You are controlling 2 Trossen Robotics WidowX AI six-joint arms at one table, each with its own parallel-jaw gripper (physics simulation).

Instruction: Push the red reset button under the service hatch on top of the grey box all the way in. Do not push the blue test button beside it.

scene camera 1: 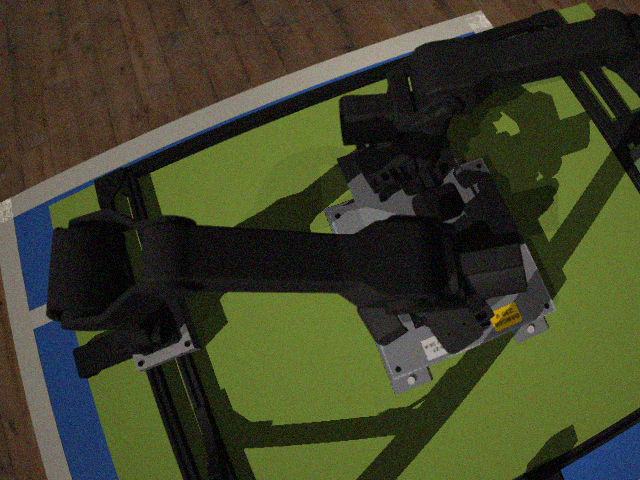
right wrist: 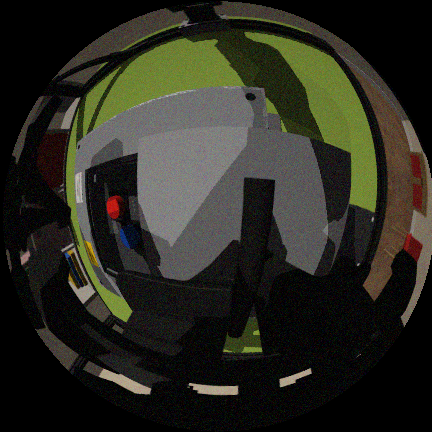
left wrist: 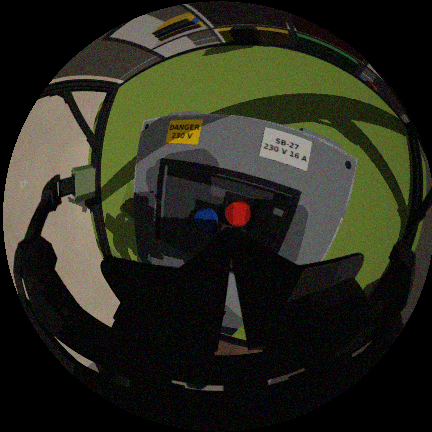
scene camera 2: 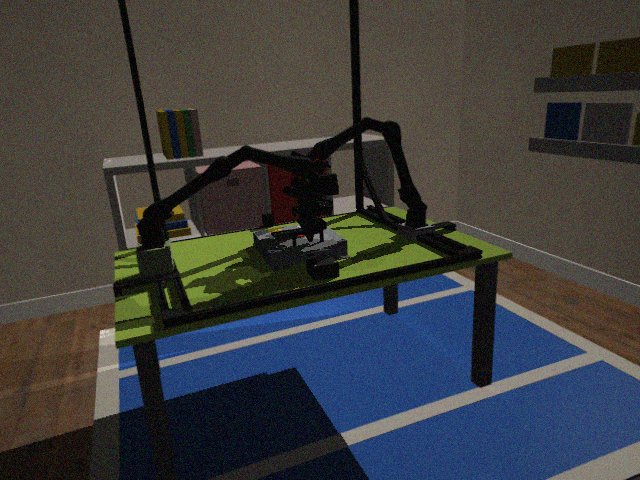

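Note:
The grey box [scene camera 1: 392, 352] [left wrist: 225, 137] [right wrist: 200, 110] lies on the table. The red button [left wrist: 238, 213] [right wrist: 115, 207] and the blue button [left wrist: 206, 218] [right wrist: 129, 236] show in its dark recess. How deep the red one sits cannot be told. The grey hatch cover [right wrist: 190, 170] is at the recess's right in the right wrist view, off both buttons. My left gripper [left wrist: 230, 233] is shut and empty, its tips close to the red button; contact cannot be told. My right gripper [right wrist: 241, 245] is shut on the hatch's upright black handle [right wrist: 258, 210]. In scene camera 1 both grippers' tips are hidden.
Both arms meet closely over the box. A dark block [scene camera 2: 323, 267] [right wrist: 362, 235] stands beside the box, toward the near table edge in scene camera 2. Dark rails [scene camera 1: 173, 413] run along the table [scene camera 1: 310, 356]. Shelves [scene camera 2: 217, 156] stand behind the table.

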